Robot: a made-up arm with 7 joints.
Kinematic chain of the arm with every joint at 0, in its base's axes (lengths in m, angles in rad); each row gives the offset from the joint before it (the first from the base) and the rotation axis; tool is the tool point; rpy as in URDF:
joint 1: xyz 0 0 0.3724 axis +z
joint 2: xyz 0 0 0 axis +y
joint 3: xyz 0 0 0.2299 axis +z
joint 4: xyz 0.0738 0 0 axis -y
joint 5: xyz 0.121 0 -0.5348 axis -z
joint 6: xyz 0 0 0 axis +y
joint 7: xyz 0.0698 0 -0.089 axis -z
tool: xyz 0 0 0 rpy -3.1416 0 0
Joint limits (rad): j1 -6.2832..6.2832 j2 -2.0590..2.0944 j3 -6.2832..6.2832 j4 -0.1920..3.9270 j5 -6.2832..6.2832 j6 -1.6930..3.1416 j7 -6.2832..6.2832
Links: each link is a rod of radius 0.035 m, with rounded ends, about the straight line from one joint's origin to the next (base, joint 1, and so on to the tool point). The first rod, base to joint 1, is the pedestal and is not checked.
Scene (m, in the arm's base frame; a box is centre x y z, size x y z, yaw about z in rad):
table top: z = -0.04
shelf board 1: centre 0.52 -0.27 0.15 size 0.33 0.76 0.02 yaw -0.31
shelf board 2: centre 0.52 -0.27 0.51 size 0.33 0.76 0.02 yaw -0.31
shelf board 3: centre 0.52 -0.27 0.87 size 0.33 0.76 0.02 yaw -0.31
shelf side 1: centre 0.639 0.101 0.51 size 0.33 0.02 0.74 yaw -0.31
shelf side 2: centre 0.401 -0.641 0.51 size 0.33 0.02 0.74 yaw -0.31
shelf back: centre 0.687 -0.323 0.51 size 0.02 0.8 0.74 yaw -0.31
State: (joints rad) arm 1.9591 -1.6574 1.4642 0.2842 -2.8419 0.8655 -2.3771
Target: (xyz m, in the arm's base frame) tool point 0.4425 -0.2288 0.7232
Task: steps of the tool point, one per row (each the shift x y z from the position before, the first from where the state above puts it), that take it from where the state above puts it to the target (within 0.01 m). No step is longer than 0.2 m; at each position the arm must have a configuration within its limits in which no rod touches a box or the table.
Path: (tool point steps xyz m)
1: -0.0342 -0.1798 0.0434
2: 0.0347 -0.1832 0.0430
3: 0.1013 -0.1600 0.0416
4: 0.1554 -0.1124 0.0388
5: 0.1882 -0.0471 0.0348
6: 0.1939 0.0270 0.0298
7: 0.1710 0.0985 0.0239
8: 0.1224 0.1566 0.0171

